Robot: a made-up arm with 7 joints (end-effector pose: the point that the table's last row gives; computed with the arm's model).
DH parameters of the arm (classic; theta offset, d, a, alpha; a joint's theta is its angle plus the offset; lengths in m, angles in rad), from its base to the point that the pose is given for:
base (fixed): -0.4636 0 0.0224 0
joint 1: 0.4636 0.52 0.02 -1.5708
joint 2: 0 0.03 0 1.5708
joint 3: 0 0.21 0.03 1.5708
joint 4: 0 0.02 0.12 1.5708
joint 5: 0 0.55 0.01 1.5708
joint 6: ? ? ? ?
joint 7: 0.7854 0 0.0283 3.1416
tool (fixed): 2.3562 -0.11 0 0
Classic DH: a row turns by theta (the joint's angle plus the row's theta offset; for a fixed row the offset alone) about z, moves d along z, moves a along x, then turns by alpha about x.
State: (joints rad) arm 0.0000 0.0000 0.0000 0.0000 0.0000 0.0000 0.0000
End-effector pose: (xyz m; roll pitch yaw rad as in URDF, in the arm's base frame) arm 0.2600 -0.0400 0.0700 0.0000 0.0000 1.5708
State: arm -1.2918 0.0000 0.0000 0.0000 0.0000 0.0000 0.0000
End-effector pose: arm 0.0573 -0.2490 0.0700 0.0000 0.0000 0.2790
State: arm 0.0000 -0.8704 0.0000 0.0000 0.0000 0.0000 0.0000
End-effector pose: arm 0.5259 -0.0400 0.3982 -0.8704 0.0000 1.5708
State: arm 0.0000 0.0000 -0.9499 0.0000 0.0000 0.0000 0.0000
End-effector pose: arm 0.1192 -0.1939 0.0700 0.0000 0.0000 0.6209
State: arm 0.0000 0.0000 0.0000 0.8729 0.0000 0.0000 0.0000
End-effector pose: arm 0.6978 -0.0400 0.4515 -0.8729 0.0000 1.5708
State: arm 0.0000 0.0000 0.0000 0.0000 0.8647 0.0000 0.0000
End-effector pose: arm 0.2050 -0.0792 0.0700 0.0000 0.0000 0.7061
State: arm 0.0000 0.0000 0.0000 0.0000 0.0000 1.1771 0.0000
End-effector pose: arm 0.1215 -0.0400 0.0824 1.1771 0.0000 1.5708
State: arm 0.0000 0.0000 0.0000 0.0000 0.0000 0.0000 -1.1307
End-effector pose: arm 0.2667 -0.0104 0.0700 0.0000 0.0000 2.7015
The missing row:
joint 6: 0 -0.02 0.04 -1.5708
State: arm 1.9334 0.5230 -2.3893 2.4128 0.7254 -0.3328 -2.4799
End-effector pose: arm 0.0846 0.2114 1.3633 2.9986 0.0436 -0.7633
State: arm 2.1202 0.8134 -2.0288 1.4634 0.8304 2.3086 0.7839
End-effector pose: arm 0.4130 0.2261 0.7981 0.4217 0.2695 1.0370
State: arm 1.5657 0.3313 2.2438 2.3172 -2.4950 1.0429 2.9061
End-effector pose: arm -0.3291 0.0952 1.3013 2.5939 -0.7058 -0.4897
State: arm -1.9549 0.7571 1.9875 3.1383 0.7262 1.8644 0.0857
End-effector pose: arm -0.1419 -0.5227 1.1109 -1.9973 -0.3689 2.4758
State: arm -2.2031 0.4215 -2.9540 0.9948 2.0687 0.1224 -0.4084
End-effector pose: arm 0.3473 0.4826 0.6841 0.2428 -1.4577 0.9656
